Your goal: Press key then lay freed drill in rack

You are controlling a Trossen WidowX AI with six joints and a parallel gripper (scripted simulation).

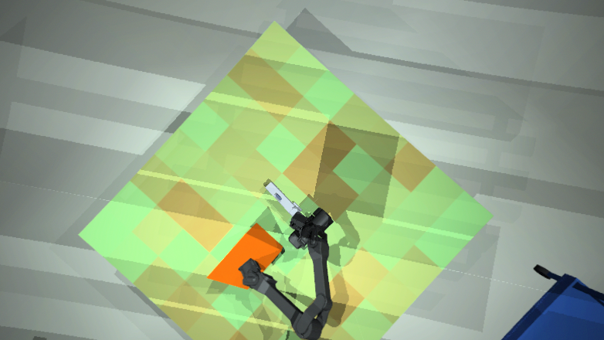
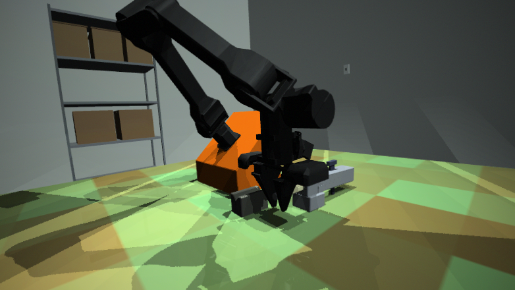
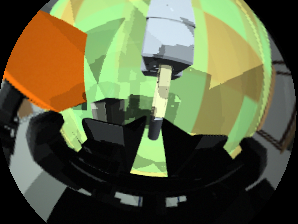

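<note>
Right now the drill is 50 mm to the left of my gripper tip and 30 mm above it. The rest, counted from my gripper tip: dark rack 70 mm behind, 20 mm to the right; dark key 20 mm behind, 180 mm to the left, 30 mm above.
</note>
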